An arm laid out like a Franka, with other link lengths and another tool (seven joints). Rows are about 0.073 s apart.
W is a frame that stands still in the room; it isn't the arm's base.
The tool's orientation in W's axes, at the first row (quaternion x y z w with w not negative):
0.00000, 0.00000, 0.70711, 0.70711
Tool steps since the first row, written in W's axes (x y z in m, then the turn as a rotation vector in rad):
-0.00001, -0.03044, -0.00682, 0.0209, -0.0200, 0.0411
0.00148, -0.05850, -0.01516, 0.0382, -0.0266, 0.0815
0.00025, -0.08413, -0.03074, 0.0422, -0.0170, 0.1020
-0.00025, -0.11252, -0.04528, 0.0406, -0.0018, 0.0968
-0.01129, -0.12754, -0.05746, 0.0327, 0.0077, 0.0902
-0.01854, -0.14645, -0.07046, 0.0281, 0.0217, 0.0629
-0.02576, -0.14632, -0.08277, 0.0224, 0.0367, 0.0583
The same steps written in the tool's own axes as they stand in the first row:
-0.03044, 0.00001, -0.00682, -0.0200, -0.0209, 0.0411
-0.05850, -0.00148, -0.01516, -0.0266, -0.0382, 0.0815
-0.08413, -0.00025, -0.03074, -0.0170, -0.0422, 0.1020
-0.11252, 0.00025, -0.04528, -0.0018, -0.0406, 0.0968
-0.12754, 0.01129, -0.05746, 0.0077, -0.0327, 0.0902
-0.14645, 0.01854, -0.07046, 0.0217, -0.0281, 0.0629
-0.14632, 0.02576, -0.08277, 0.0367, -0.0224, 0.0583

